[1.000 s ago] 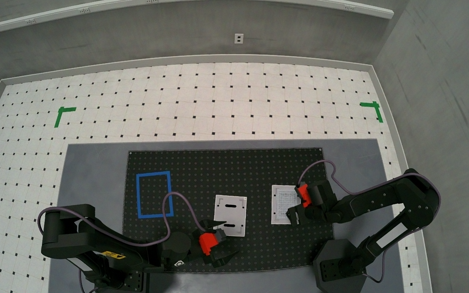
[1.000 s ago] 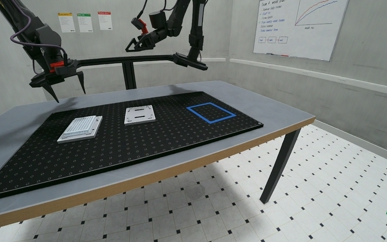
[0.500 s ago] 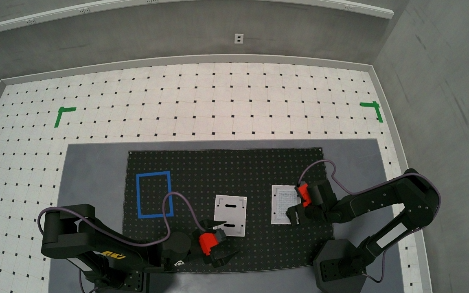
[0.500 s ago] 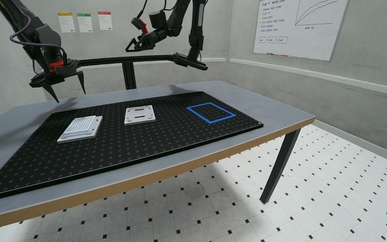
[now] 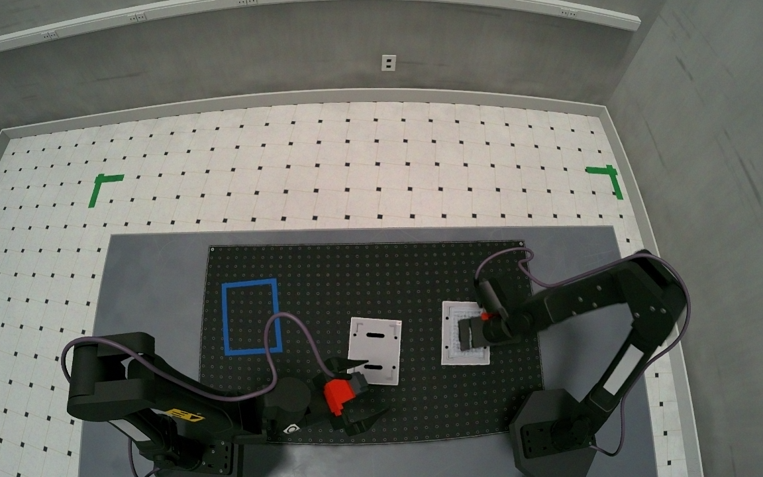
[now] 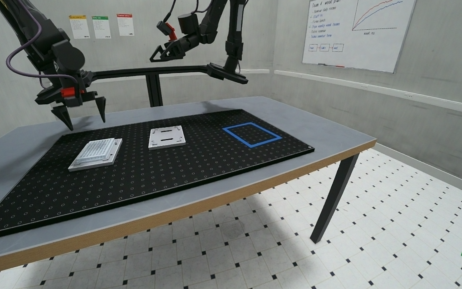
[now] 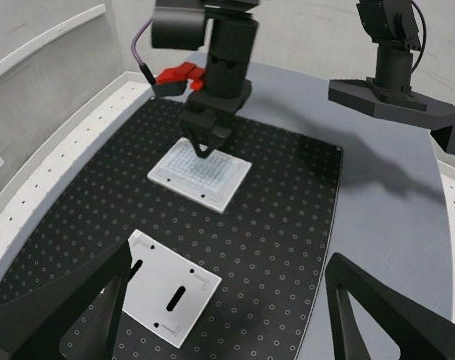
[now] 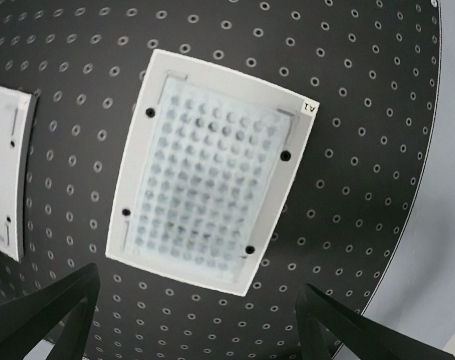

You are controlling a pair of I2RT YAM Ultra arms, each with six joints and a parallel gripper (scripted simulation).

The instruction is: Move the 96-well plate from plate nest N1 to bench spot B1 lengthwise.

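Right now my right hand is 3 cm short of the clear 96-well plate, 1 cm to the right of it and 8 cm above it. Also, from my right hand: white plate nest (24 cm to the left, 9 cm below).
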